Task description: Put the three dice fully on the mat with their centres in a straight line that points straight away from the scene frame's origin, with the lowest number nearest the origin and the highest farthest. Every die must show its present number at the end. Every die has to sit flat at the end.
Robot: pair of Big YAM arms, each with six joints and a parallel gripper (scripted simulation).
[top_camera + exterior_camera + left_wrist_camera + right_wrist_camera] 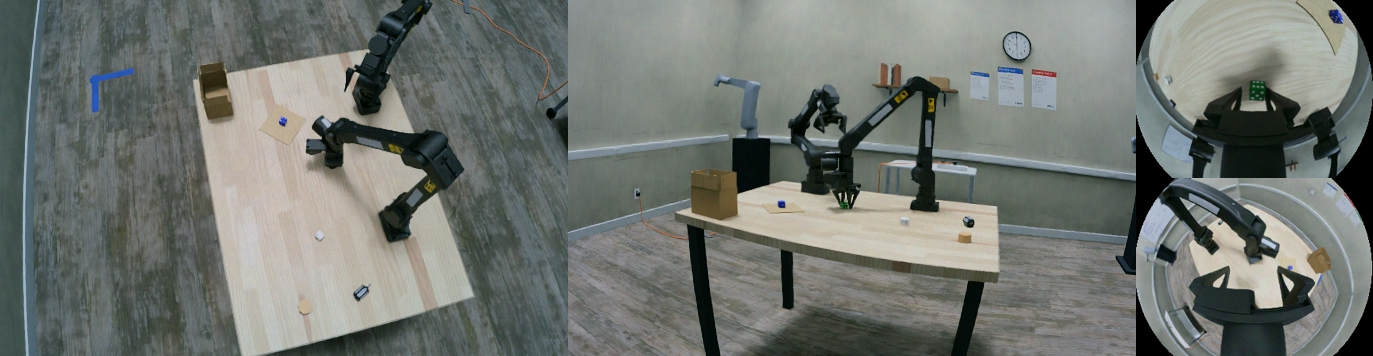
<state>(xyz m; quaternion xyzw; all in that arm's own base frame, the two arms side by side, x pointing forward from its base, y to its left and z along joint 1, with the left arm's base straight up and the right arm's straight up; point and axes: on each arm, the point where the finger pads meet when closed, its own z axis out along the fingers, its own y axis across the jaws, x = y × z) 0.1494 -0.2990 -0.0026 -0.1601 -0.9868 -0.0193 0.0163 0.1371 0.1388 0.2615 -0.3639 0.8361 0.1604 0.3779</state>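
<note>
The blue die is 170 mm ahead of my left hand, 200 mm to the right of it and 10 mm above it. Round my left hand: white die (90 mm ahead, 280 mm to the left); then green die (10 mm ahead, 10 mm to the right); then tan mat (170 mm ahead, 190 mm to the right, 10 mm below).
</note>
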